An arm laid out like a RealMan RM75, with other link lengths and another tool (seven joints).
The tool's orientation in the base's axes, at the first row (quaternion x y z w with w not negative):
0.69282, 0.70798, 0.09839, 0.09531
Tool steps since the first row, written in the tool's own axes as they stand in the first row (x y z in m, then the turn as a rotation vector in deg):
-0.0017, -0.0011, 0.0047, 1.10, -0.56, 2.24
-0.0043, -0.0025, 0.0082, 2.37, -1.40, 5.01
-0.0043, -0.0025, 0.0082, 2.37, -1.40, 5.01
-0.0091, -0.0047, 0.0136, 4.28, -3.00, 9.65
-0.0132, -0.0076, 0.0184, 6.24, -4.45, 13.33
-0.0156, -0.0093, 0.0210, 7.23, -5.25, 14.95
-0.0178, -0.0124, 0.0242, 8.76, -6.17, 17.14
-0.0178, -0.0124, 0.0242, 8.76, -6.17, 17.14
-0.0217, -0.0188, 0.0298, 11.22, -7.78, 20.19
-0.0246, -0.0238, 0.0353, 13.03, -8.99, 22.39
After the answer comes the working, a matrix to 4 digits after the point.
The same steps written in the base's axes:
0.0003, -0.0017, -0.0048, 0.04, 1.10, -2.31
-0.0001, -0.0043, -0.0086, -0.04, 2.38, -5.20
-0.0001, -0.0043, -0.0086, -0.04, 2.38, -5.20
-0.0006, -0.0091, -0.0144, -0.36, 4.29, -10.10
-0.0020, -0.0132, -0.0198, -0.80, 6.24, -14.03
-0.0029, -0.0156, -0.0228, -1.15, 7.23, -15.80
-0.0050, -0.0179, -0.0267, -1.48, 8.75, -18.16
-0.0050, -0.0179, -0.0267, -1.48, 8.75, -18.16
-0.0095, -0.0219, -0.0338, -2.25, 11.20, -21.53
-0.0128, -0.0248, -0.0405, -2.86, 13.00, -23.97

The tool's axes in the first row as the columns of a matrix, in the base's axes (rounded; the answer above uses it unrounded):
-0.0218, 0.9623, 0.2713
0.9998, 0.0206, 0.0073
0.0014, 0.2714, -0.9625

